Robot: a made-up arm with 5 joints.
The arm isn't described. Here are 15 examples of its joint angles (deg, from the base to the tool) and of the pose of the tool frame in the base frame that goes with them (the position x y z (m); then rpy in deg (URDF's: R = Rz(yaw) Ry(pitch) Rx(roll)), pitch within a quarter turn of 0, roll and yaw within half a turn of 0).
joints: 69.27 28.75 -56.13 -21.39 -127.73
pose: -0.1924 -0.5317 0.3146 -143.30 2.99 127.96
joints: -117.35 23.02 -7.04 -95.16 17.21
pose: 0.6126 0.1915 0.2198 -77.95 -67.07 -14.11
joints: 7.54 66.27 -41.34 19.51 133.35
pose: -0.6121 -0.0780 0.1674 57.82 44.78 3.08
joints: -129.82 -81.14 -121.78 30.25 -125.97
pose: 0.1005 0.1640 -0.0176 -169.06 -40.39 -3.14
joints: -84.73 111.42 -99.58 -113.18 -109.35
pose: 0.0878 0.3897 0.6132 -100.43 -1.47 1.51
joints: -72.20 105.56 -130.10 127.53 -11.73
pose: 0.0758 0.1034 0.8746 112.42 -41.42 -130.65
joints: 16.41 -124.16 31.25 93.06 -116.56
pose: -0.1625 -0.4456 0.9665 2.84 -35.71 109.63
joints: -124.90 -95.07 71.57 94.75 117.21
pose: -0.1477 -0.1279 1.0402 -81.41 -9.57 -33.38
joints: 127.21 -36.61 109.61 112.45 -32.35
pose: -0.5575 0.1679 0.6384 161.28 31.83 -151.47
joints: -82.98 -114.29 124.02 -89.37 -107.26
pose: -0.1188 -0.4276 0.5354 -141.44 24.81 -173.37
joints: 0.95 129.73 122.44 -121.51 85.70
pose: 0.5045 -0.1361 0.1606 -156.31 62.15 54.07
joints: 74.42 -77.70 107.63 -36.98 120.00
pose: 0.1006 0.4152 0.6963 97.94 38.00 -33.46
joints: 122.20 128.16 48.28 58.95 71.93
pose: 0.4794 0.2771 -0.1546 1.31 -56.31 70.43
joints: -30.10 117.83 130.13 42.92 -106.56
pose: 0.2893 -0.4199 0.2361 -28.31 -54.40 -174.27
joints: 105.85 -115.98 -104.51 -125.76 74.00
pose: 0.0579 -0.4078 0.0211 -79.42 59.77 32.76
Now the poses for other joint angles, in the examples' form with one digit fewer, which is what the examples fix.
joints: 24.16 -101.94 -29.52 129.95 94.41
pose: -0.597 -0.354 0.657 153.9 8.7 148.6
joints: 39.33 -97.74 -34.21 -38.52 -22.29
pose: -0.404 -0.384 0.679 96.6 -20.6 -6.9
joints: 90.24 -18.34 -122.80 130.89 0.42
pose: 0.542 -0.164 0.221 -157.6 63.0 51.5
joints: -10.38 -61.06 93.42 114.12 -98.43
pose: 0.359 0.201 0.878 84.6 4.9 78.2
